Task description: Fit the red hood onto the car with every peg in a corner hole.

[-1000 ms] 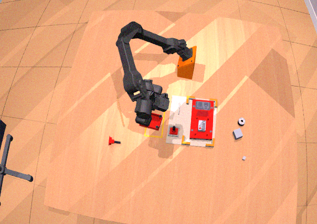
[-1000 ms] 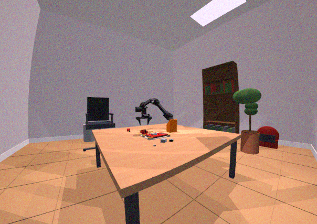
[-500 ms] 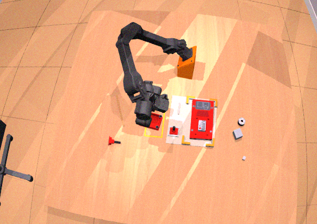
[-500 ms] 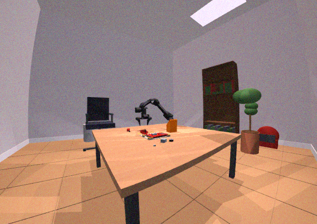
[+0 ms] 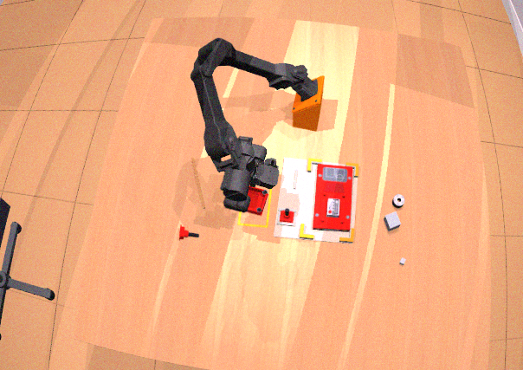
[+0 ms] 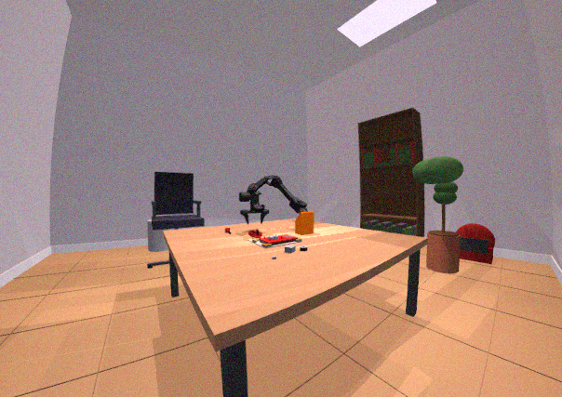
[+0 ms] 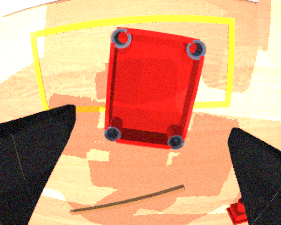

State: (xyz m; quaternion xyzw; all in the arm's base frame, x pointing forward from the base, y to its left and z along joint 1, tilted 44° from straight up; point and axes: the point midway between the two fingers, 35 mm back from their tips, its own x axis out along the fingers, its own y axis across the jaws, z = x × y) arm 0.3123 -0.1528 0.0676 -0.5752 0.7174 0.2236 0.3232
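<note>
Right now my gripper tip is 70 mm above the red hood.
</note>
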